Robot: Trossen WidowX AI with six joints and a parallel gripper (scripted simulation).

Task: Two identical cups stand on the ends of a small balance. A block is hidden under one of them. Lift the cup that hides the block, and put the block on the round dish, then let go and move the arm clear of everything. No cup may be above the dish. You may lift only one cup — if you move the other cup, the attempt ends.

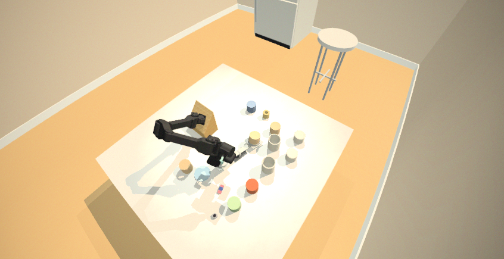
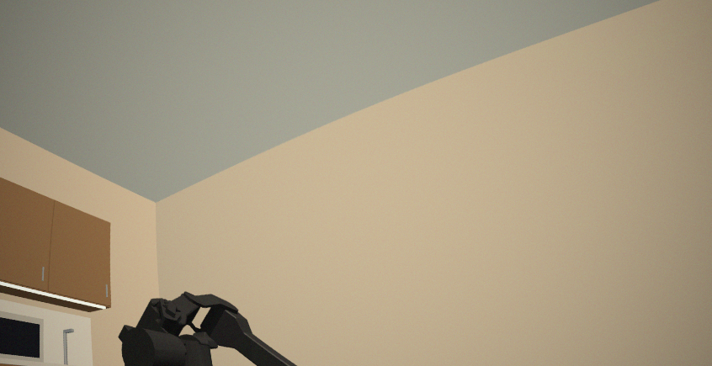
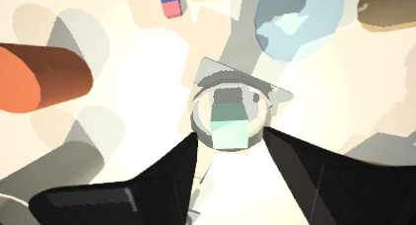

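Now: gripper tip 20 mm above the pale green block. The rest, counted from my gripper tip: green cylinder: 210 mm ahead, 170 mm to the right, 70 mm below; pale blue round dish: 110 mm to the right, 100 mm below, 90 mm behind.
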